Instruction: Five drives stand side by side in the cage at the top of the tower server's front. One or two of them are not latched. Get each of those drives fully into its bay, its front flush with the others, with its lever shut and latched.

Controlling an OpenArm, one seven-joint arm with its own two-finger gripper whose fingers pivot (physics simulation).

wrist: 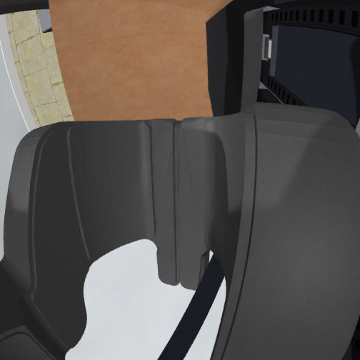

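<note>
My gripper is shut, its two dark grey fingers meeting along a seam in the middle of the view, with nothing seen between them. Part of a black slotted housing, seemingly the tower server, shows at the upper right, beyond the right finger. Inside it is a dark blue flat panel with a grey edge and a small light-coloured piece beside it. The five drive fronts and their levers cannot be made out; the fingers cover much of the view, and I cannot tell which drives are unlatched.
A brown wooden surface shows at the top, beside a tall black panel left of the housing. Pale stone paving is at the upper left. A dark diagonal bar crosses the pale area below the fingers.
</note>
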